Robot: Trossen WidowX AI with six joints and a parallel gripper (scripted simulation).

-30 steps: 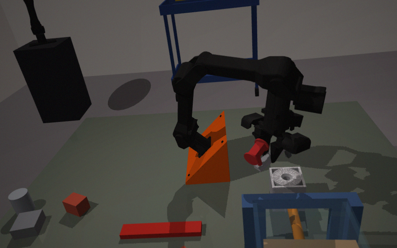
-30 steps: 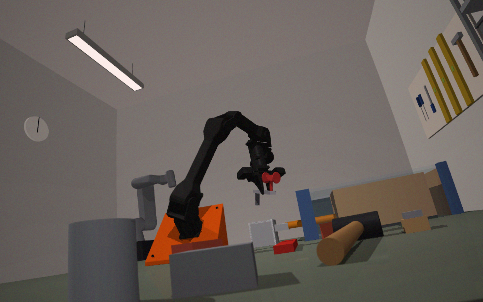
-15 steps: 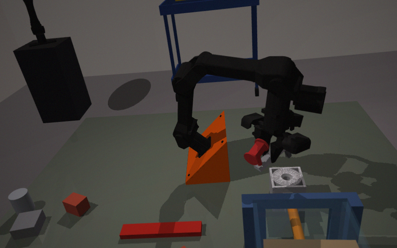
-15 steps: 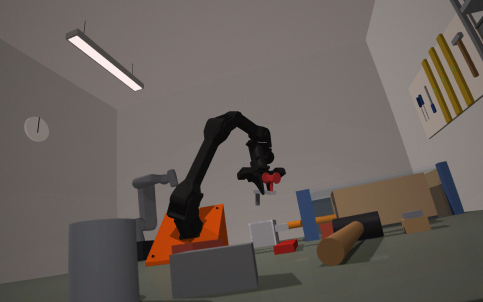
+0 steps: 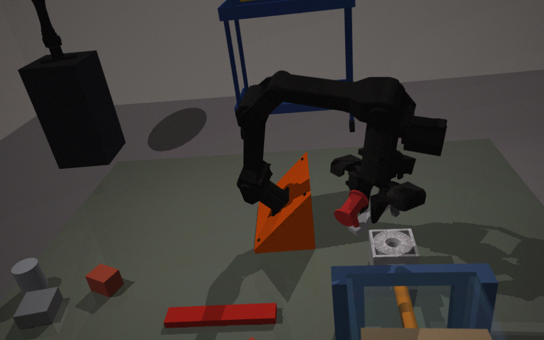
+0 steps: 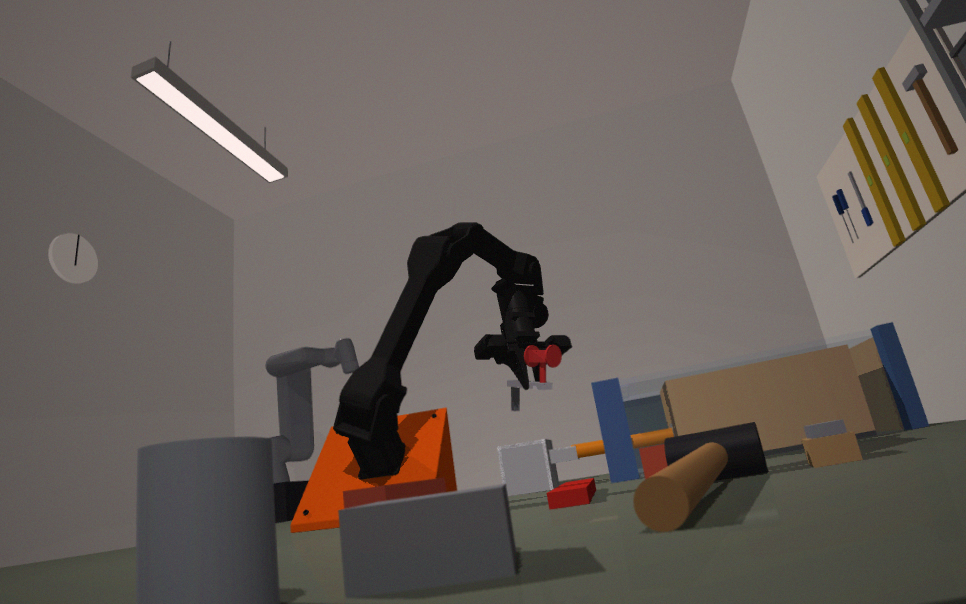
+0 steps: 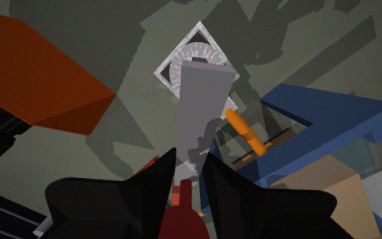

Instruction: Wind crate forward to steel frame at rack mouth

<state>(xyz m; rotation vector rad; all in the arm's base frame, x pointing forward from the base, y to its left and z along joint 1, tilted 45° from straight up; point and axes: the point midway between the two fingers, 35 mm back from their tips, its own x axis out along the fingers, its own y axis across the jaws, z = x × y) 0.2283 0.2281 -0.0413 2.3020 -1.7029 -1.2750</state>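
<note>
The grey crank arm lies 20 mm above my gripper tip. The rest, counted from my gripper tip: frame: 120 mm ahead, 50 mm to the left, 70 mm below; then grey winch: 50 mm behind, 50 mm to the left, 150 mm below; then red knob: 30 mm ahead, 30 mm to the right, 40 mm above.
</note>
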